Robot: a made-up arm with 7 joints. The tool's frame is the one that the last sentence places.
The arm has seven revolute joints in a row. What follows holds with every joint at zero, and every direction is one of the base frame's. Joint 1 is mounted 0.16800 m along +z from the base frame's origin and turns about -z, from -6.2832 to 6.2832 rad. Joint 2 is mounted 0.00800 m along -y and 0.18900 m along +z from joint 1 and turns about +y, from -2.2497 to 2.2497 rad. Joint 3 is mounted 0.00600 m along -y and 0.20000 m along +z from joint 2 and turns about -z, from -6.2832 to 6.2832 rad. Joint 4 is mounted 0.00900 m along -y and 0.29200 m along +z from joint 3 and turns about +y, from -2.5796 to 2.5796 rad. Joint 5 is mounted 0.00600 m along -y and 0.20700 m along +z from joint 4 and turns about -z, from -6.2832 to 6.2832 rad. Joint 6 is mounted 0.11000 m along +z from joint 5 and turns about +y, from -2.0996 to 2.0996 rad. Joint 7 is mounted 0.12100 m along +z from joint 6 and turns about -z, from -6.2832 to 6.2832 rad. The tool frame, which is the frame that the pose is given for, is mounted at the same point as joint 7; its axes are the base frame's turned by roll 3.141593, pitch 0.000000 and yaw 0.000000 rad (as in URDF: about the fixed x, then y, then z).
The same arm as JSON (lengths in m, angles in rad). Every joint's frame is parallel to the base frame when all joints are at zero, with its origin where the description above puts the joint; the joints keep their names.
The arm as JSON. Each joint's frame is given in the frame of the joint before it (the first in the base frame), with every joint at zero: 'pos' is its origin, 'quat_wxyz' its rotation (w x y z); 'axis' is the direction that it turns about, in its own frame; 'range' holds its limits. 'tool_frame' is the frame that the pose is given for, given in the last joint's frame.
{"length_unit": "m", "angle_unit": "rad", "joints": [
  {"joint": "joint 1", "pos": [0.0, 0.0, 0.168], "quat_wxyz": [1.0, 0.0, 0.0, 0.0], "axis": [0.0, 0.0, -1.0], "range": [-6.2832, 6.2832]},
  {"joint": "joint 2", "pos": [0.0, -0.008, 0.189], "quat_wxyz": [1.0, 0.0, 0.0, 0.0], "axis": [0.0, 1.0, 0.0], "range": [-2.2497, 2.2497]},
  {"joint": "joint 3", "pos": [0.0, -0.006, 0.2], "quat_wxyz": [1.0, 0.0, 0.0, 0.0], "axis": [0.0, 0.0, -1.0], "range": [-6.2832, 6.2832]},
  {"joint": "joint 4", "pos": [0.0, -0.009, 0.292], "quat_wxyz": [1.0, 0.0, 0.0, 0.0], "axis": [0.0, 1.0, 0.0], "range": [-2.5796, 2.5796]},
  {"joint": "joint 5", "pos": [0.0, -0.006, 0.207], "quat_wxyz": [1.0, 0.0, 0.0, 0.0], "axis": [0.0, 0.0, -1.0], "range": [-6.2832, 6.2832]},
  {"joint": "joint 6", "pos": [0.0, 0.0, 0.11], "quat_wxyz": [1.0, 0.0, 0.0, 0.0], "axis": [0.0, 1.0, 0.0], "range": [-2.0996, 2.0996]},
  {"joint": "joint 7", "pos": [0.0, 0.0, 0.121], "quat_wxyz": [1.0, 0.0, 0.0, 0.0], "axis": [0.0, 0.0, -1.0], "range": [-6.2832, 6.2832]}
], "tool_frame": {"pos": [0.0, 0.0, 0.0], "quat_wxyz": [0.0, 1.0, 0.0, 0.0]}}

